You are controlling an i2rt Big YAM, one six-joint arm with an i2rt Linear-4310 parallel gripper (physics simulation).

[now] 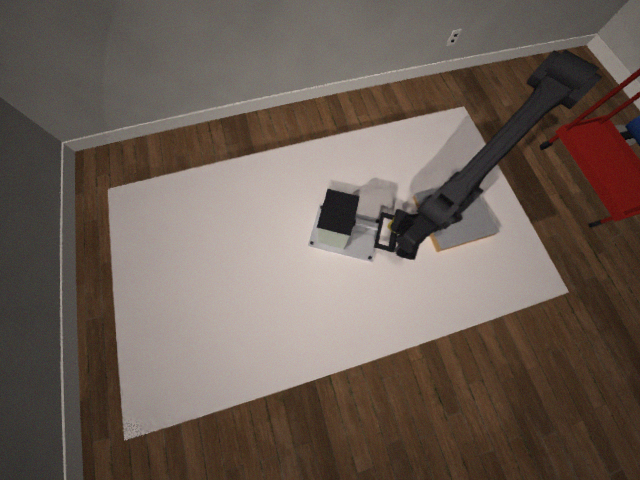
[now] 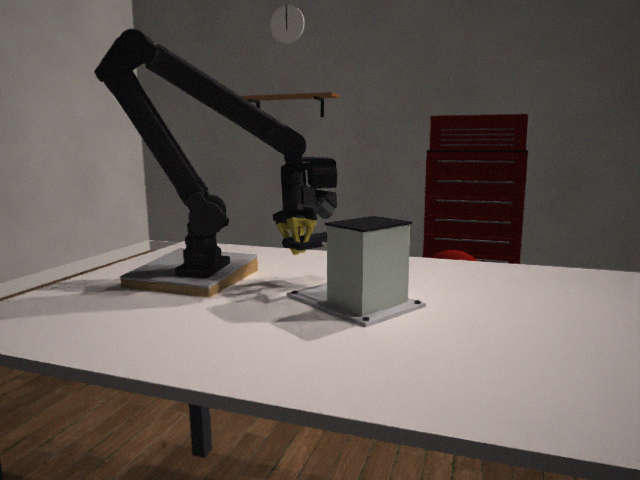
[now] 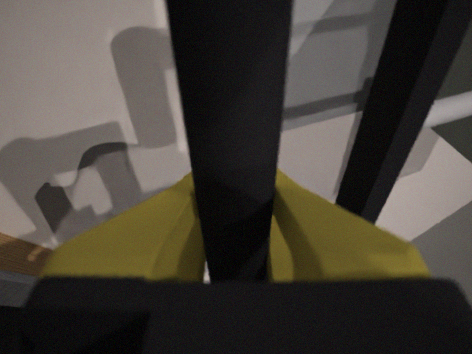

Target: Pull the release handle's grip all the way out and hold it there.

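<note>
The release handle is a black rectangular frame [image 1: 379, 236] [image 2: 316, 240] beside a pale green box [image 1: 333, 238] [image 2: 368, 271] with a black top. A silver rod [image 1: 366, 226] [image 3: 450, 109] runs between the box and the handle, and a stretch of it shows. My gripper [image 1: 393, 226] [image 2: 297, 246] [image 3: 235, 176] points down and is shut on the handle's outer bar, the grip [image 3: 232, 120]. A yellow finger presses on each side of it. The frame's inner bar [image 3: 395, 110] stands apart from the fingers, on the box side. The fingers and grip are above the table.
The box stands on a grey base plate [image 1: 359, 248] [image 2: 312, 296] with dark bolts at its corners. My arm's base stands on a grey, wood-edged board [image 1: 473, 224] [image 2: 155, 273]. A red cart [image 1: 599, 160] is beyond the table edge. A red tool cabinet [image 2: 475, 191] stands behind.
</note>
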